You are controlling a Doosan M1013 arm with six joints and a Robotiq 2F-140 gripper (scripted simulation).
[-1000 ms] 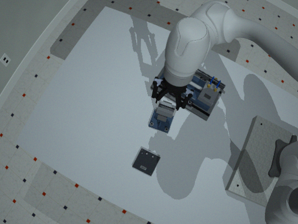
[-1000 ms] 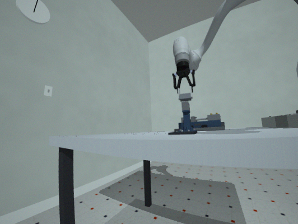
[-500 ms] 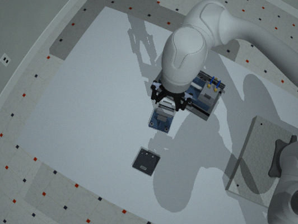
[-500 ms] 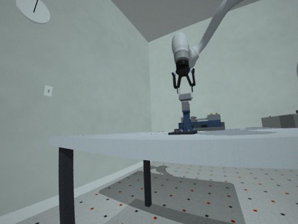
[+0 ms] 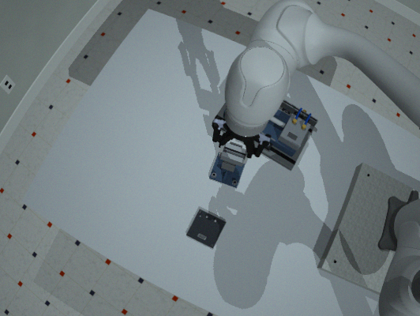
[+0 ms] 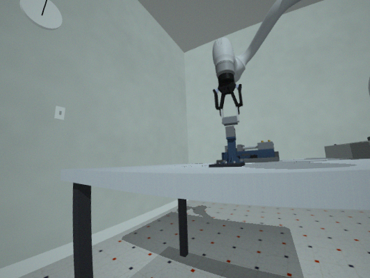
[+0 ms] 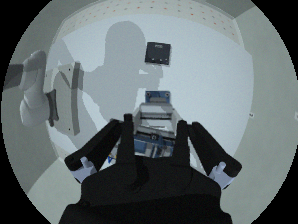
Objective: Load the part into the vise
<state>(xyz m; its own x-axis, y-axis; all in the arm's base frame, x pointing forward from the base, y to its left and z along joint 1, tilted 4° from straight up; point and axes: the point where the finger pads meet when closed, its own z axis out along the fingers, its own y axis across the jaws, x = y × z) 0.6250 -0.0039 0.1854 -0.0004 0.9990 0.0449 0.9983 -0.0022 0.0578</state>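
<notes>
The part lies 20 mm below my hand. From my hand the other things lie so: vise 60 mm behind, 190 mm to the right, 170 mm below; then air cylinder 160 mm behind, 170 mm to the right, 130 mm below.
</notes>
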